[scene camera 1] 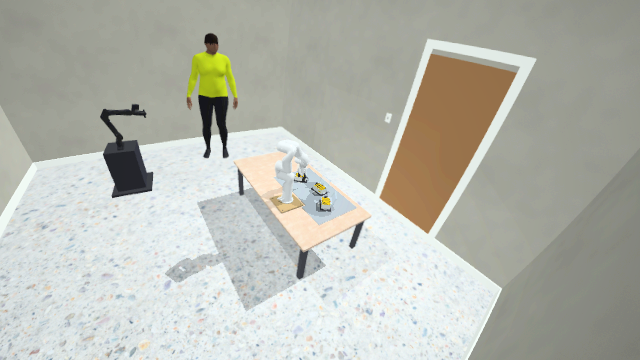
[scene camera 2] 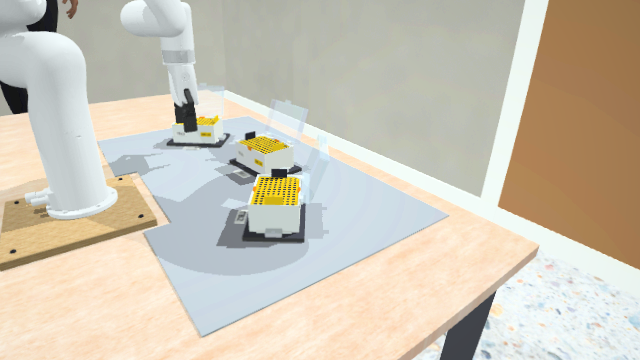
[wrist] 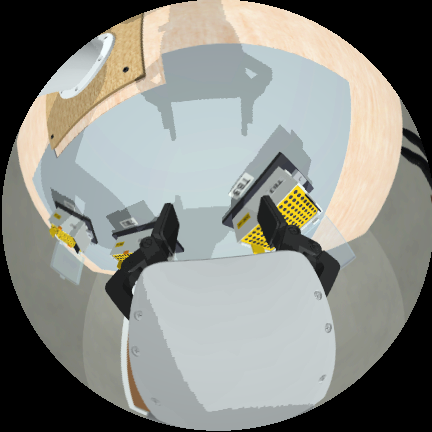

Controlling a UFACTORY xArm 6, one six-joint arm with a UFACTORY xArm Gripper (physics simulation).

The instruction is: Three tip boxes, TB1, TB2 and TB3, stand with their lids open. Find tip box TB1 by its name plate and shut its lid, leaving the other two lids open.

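Note:
Three white tip boxes with yellow tip racks stand with clear lids raised. The far box has a plate reading TB3; its lid is upright. The middle box has a small plate, hard to read, possibly TB1; its lid is open. The near box has a plate too small to read surely; its lid is open. My gripper is open and empty, low beside or over TB3; its right finger overlaps TB3 in the wrist view.
The boxes stand on a grey-blue mat on a wooden table. The arm's base is on a wooden board. A person and a dark pedestal with an arm stand beyond the table.

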